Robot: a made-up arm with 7 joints. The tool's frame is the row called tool. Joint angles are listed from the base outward.
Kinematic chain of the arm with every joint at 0, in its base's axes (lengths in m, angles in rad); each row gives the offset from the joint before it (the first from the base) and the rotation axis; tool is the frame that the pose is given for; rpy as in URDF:
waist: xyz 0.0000 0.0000 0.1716 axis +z
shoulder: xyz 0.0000 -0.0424 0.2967 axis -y
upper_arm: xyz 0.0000 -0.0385 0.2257 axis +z
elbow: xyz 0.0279 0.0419 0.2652 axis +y
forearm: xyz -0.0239 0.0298 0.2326 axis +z
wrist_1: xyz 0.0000 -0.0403 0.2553 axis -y
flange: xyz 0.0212 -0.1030 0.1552 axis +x
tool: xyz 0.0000 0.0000 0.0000 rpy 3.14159 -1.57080 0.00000
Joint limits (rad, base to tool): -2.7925..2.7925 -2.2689..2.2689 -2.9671..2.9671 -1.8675..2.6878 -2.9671..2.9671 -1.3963..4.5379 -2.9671..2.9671
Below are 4 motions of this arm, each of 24 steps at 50 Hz.
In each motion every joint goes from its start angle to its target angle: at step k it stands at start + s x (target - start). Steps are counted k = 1, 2, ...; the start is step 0. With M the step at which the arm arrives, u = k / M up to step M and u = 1 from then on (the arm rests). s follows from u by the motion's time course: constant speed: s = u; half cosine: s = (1 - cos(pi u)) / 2; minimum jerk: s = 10 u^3 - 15 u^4 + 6 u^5.
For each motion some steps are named. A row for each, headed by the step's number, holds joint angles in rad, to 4 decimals.
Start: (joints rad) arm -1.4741 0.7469 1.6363 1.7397 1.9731 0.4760 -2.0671
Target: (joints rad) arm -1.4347 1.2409 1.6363 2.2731 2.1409 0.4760 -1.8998
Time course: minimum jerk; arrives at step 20
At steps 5, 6, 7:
5: -1.4700 0.7980 1.6363 1.7949 1.9905 0.4760 -2.0498
6: -1.4677 0.8275 1.6363 1.8267 2.0005 0.4760 -2.0398
7: -1.4648 0.8631 1.6363 1.8651 2.0126 0.4760 -2.0278

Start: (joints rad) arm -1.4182 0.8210 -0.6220 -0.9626 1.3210 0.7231 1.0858
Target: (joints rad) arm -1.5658 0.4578 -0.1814 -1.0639 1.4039 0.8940 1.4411
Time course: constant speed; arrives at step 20
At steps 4, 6, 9, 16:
4: -1.4477 0.7484 -0.5339 -0.9829 1.3376 0.7573 1.1569
6: -1.4625 0.7120 -0.4898 -0.9930 1.3459 0.7744 1.1924
9: -1.4846 0.6576 -0.4237 -1.0082 1.3583 0.8000 1.2457
16: -1.5363 0.5304 -0.2695 -1.0436 1.3873 0.8598 1.3700

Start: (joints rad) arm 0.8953 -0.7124 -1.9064 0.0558 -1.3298 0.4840 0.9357
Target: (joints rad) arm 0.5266 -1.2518 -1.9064 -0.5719 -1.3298 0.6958 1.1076
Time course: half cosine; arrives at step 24
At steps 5, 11, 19, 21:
5: 0.8572 -0.7681 -1.9064 -0.0091 -1.3298 0.5059 0.9535
11: 0.7350 -0.9469 -1.9064 -0.2171 -1.3298 0.5761 1.0104
19: 0.5647 -1.1961 -1.9064 -0.5070 -1.3298 0.6739 1.0898
21: 0.5406 -1.2313 -1.9064 -0.5480 -1.3298 0.6877 1.1011

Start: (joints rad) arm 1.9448 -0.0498 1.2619 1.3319 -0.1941 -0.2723 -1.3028
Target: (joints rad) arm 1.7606 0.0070 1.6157 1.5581 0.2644 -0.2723 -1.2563
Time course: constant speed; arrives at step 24
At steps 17, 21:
17: 1.8143 -0.0096 1.5125 1.4921 0.1307 -0.2723 -1.2699
21: 1.7836 -0.0001 1.5715 1.5298 0.2071 -0.2723 -1.2621

